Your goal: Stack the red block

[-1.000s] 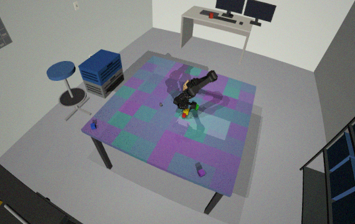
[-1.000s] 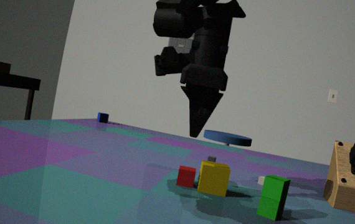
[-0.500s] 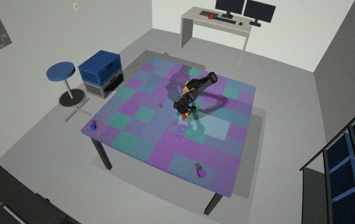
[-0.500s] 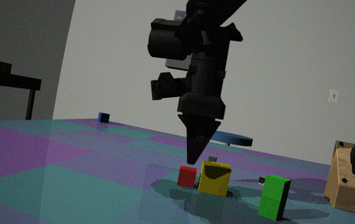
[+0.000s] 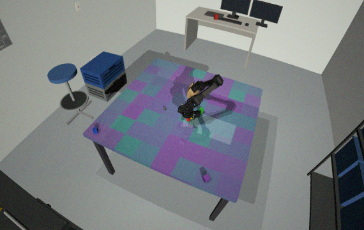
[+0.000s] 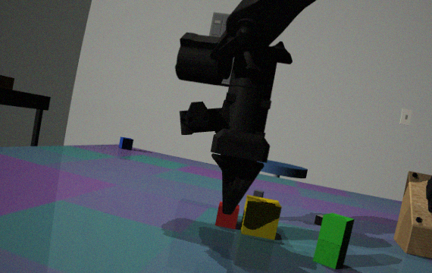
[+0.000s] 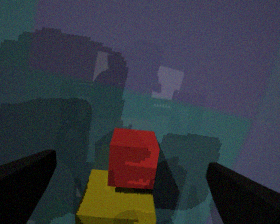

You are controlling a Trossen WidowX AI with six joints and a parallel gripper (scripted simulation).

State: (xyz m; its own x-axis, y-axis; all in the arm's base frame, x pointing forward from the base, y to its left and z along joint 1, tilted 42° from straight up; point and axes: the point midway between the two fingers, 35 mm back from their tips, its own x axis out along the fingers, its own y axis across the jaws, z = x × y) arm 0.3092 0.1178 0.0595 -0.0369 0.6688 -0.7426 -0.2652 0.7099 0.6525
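My gripper tip is 10 mm above the red block. Round my gripper tip: purple cube (410 mm ahead, 380 mm to the left, 10 mm below); small grey piece (240 mm to the right, 20 mm below); yellow block (50 mm behind).
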